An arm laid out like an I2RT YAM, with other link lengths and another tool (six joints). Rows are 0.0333 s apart.
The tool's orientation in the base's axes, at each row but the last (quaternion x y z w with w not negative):
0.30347 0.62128 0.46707 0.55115
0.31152 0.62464 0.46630 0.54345
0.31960 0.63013 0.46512 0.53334
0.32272 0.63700 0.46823 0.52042
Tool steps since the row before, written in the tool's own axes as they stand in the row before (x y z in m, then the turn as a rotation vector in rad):
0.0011 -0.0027 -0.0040 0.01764 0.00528 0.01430
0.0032 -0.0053 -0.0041 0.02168 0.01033 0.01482
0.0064 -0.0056 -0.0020 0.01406 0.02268 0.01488
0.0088 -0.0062 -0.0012 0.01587 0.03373 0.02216
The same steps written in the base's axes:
-0.0037 -0.0010 -0.0031 0.00945 0.02125 -0.00162
-0.0040 -0.0001 -0.0062 0.00849 0.02687 0.00147
-0.0029 0.0032 -0.0076 0.00912 0.02452 0.01578
-0.0029 0.0054 -0.0089 0.01485 0.03195 0.02529

